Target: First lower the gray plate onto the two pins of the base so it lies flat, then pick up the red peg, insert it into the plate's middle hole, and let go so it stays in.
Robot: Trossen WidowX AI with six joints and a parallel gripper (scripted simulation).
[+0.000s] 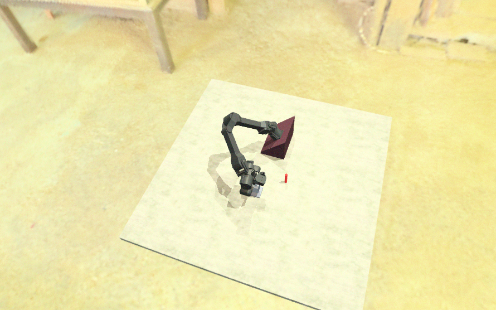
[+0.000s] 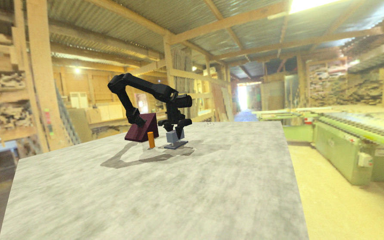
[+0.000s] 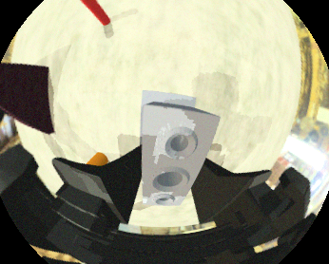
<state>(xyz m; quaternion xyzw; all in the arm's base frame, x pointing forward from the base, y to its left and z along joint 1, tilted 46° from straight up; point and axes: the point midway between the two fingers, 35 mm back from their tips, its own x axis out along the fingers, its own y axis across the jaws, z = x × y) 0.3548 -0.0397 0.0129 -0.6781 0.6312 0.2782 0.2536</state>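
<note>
Now: the gray plate 3 cm above my gripper tip. From my gripper tip the other things lie so: red peg: 12 cm behind, 17 cm to the left, 1 cm above; orange cylinder: 11 cm behind, 7 cm to the right, 1 cm above; gray base: 3 cm below.
</note>
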